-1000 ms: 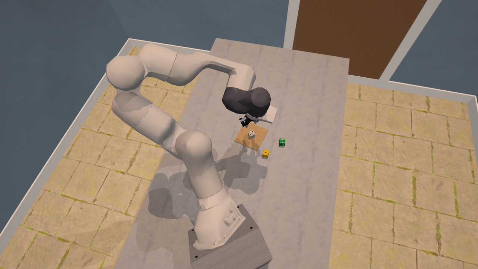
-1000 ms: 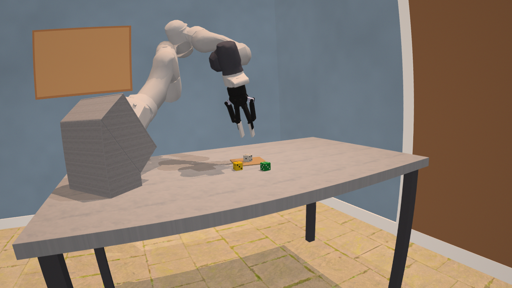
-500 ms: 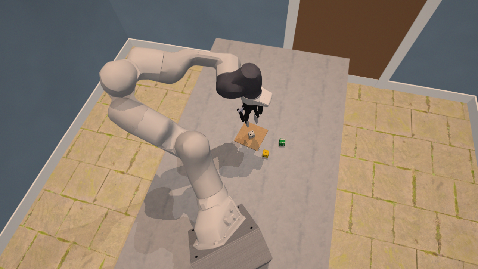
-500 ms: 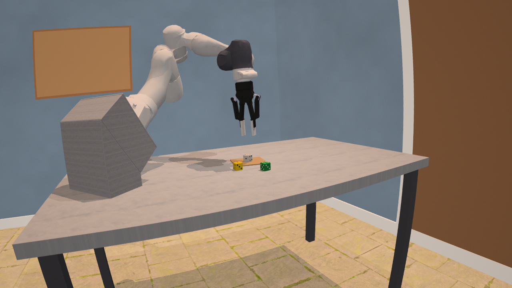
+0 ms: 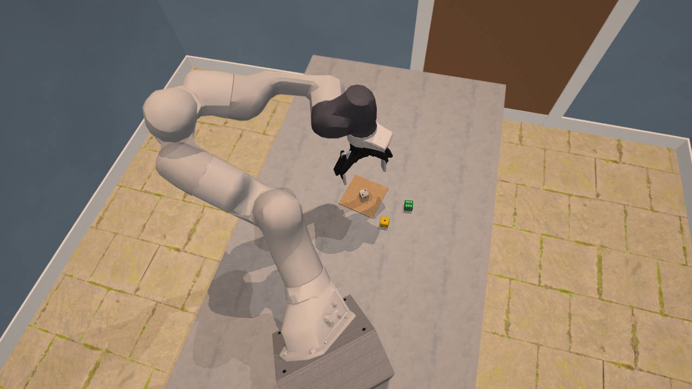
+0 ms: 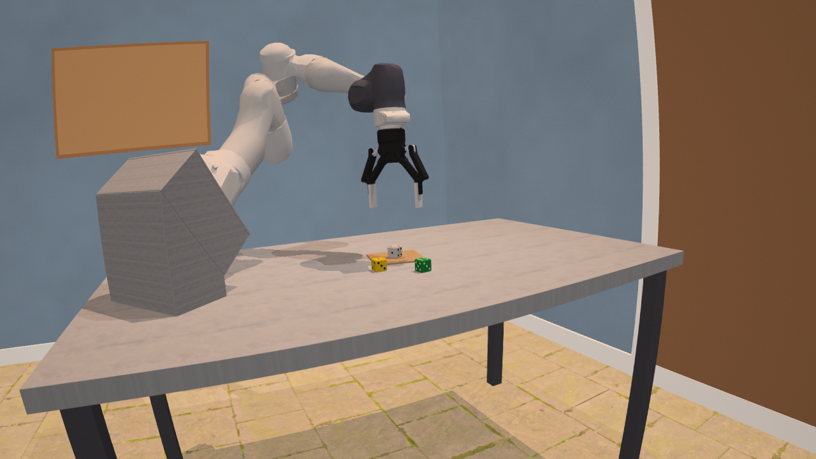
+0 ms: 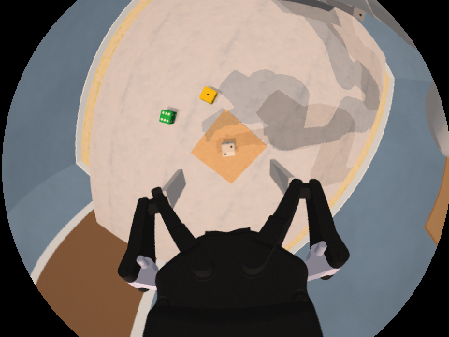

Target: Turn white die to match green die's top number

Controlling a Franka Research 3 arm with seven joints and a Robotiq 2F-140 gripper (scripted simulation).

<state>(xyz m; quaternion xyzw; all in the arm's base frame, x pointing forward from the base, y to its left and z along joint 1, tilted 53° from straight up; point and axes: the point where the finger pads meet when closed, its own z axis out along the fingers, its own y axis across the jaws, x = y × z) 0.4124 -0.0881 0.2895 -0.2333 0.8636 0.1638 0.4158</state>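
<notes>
The white die lies 10 mm behind my hand and 130 mm below it. Round my hand: mat 10 mm behind, 150 mm below; yellow die 80 mm behind, 120 mm to the right, 140 mm below; green die 20 mm ahead, 170 mm to the right, 140 mm below.
</notes>
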